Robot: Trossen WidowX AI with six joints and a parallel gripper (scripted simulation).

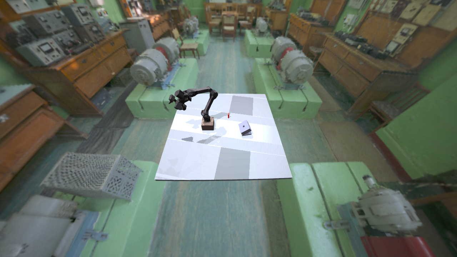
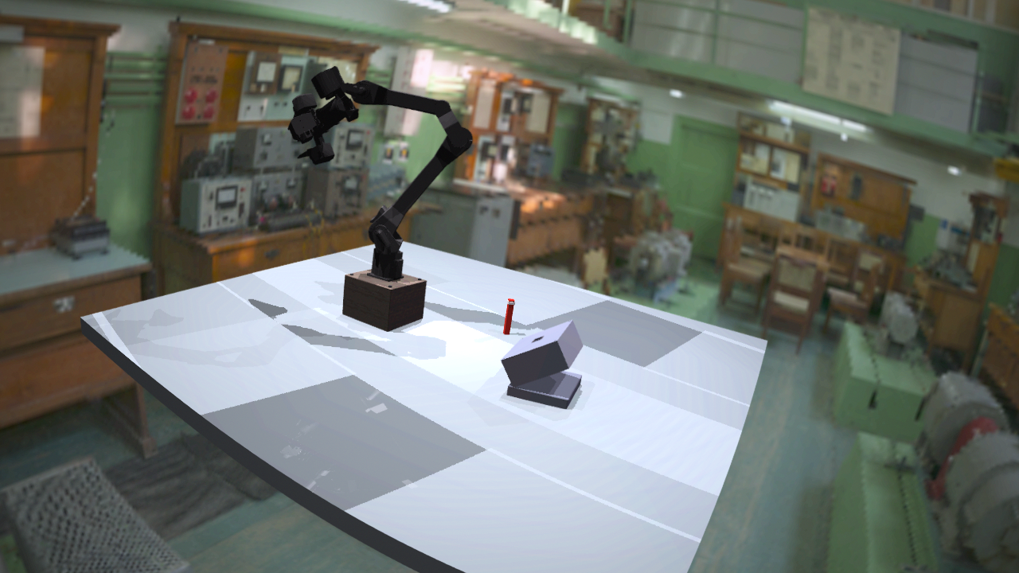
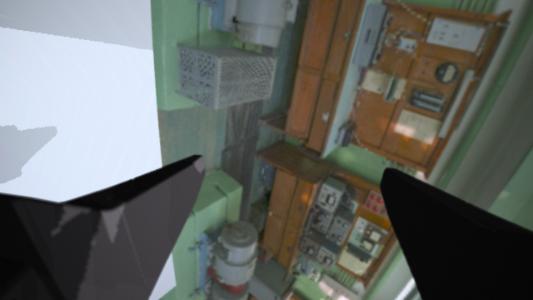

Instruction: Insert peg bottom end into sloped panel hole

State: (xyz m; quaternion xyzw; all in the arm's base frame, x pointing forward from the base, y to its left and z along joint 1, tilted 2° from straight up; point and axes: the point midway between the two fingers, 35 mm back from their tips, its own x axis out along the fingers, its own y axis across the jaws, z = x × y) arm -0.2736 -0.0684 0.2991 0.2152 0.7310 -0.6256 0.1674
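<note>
The red square peg is 56 cm ahead of my gripper tip, 18 cm to the left of it and 32 cm below it. From my gripper tip the other things lie so: flat foot plate 75 cm ahead, 5 cm to the right, 36 cm below; then panel block 74 cm ahead, 5 cm to the right, 30 cm below.
</note>
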